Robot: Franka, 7 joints.
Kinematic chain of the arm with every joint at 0, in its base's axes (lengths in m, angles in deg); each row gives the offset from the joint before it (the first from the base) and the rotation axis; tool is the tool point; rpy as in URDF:
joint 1: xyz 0 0 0.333 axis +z
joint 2: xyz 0 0 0 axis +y
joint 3: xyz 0 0 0.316 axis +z
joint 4: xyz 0.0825 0 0 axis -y
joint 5: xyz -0.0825 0 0.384 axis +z
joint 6: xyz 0 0 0 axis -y
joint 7: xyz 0.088 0 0 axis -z
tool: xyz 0 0 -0.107 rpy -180 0 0
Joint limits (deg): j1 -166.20..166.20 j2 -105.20..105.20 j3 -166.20..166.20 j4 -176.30..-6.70 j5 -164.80..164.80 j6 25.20..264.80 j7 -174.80..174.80
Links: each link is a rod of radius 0.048 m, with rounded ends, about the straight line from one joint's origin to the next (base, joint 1, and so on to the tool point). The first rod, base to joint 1, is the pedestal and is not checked.
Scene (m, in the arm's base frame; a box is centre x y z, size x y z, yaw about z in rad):
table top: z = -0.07
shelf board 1: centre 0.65 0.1 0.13 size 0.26 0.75 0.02 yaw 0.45
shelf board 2: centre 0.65 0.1 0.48 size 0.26 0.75 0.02 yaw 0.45
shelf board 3: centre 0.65 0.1 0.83 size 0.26 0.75 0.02 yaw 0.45
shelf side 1: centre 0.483 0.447 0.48 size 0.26 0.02 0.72 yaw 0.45
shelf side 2: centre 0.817 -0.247 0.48 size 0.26 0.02 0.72 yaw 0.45
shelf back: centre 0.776 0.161 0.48 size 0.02 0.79 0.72 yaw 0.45
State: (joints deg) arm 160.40 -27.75 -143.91 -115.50 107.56 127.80 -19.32
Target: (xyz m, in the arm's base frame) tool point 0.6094 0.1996 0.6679
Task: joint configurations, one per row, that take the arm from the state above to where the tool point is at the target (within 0.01 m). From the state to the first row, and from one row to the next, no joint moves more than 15 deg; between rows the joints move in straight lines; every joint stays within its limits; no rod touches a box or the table.
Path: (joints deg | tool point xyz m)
1: 160.26 -16.10 -148.69 -123.20 104.59 125.90 -18.81 | 0.5589 0.1428 0.3083
2: 160.13 -4.46 -153.46 -130.90 101.63 123.99 -18.30 | 0.5263 0.0995 0.3432
3: 159.99 7.19 -158.24 -138.60 98.66 122.09 -17.79 | 0.4868 0.0590 0.3764
4: 159.85 18.84 -163.01 -146.30 95.69 120.18 -17.29 | 0.4409 0.0242 0.4047
5: 161.09 31.15 -161.45 -140.63 100.94 124.90 -18.30 | 0.4330 0.0499 0.5391
6: 162.33 43.46 -159.89 -134.95 106.19 129.63 -19.32 | 0.3807 0.0891 0.6679
7: 161.74 30.67 -155.46 -124.01 106.93 128.60 -19.32 | 0.4422 0.1271 0.6755
8: 161.16 17.87 -151.03 -113.07 107.68 127.57 -19.32 | 0.5011 0.1615 0.6763
9: 160.57 5.08 -146.60 -102.13 108.42 126.55 -19.32 | 0.5565 0.1873 0.6734
10: 159.99 -7.71 -142.17 -91.19 109.16 125.52 -19.32 | 0.6094 0.1997 0.6679

